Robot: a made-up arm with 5 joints.
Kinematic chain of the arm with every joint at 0, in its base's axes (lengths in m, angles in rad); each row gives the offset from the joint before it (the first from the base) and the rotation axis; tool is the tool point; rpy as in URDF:
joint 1: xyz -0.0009 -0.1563 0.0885 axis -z
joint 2: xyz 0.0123 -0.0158 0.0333 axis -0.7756 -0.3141 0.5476
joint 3: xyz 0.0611 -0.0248 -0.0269 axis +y
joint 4: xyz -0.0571 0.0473 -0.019 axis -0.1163 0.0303 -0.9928
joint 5: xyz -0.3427 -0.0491 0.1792 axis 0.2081 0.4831 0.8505
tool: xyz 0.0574 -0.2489 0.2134 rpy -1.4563 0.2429 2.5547
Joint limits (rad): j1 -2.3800..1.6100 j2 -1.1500..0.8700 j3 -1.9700..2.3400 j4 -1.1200..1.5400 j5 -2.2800..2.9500
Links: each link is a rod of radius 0.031 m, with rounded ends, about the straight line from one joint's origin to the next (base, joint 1, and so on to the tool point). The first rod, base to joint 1, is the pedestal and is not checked.
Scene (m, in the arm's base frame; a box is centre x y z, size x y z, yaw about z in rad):
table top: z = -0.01
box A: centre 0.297 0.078 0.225 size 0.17 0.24 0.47 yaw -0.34
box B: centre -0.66 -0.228 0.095 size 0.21 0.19 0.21 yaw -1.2
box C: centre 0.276 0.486 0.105 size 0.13 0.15 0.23 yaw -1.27
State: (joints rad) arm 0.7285 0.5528 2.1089 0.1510 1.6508
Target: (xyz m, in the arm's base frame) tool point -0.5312 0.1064 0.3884
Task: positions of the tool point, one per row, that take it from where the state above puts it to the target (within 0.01 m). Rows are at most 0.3 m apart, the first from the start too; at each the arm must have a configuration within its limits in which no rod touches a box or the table.
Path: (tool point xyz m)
1: 0.2191 -0.3162 0.1295
2: 0.2530 -0.3890 0.1720
3: 0.2933 -0.4524 0.2264
4: 0.3288 -0.5056 0.2919
5: 0.3505 -0.5494 0.3645
6: 0.3643 -0.3466 0.5277
7: 0.2746 -0.1230 0.6226
8: 0.0936 0.0573 0.6364
9: -0.1364 0.1435 0.5723
10: -0.2673 0.1707 0.5352
11: -0.4043 0.1589 0.4735
12: -0.5312 0.1064 0.3884

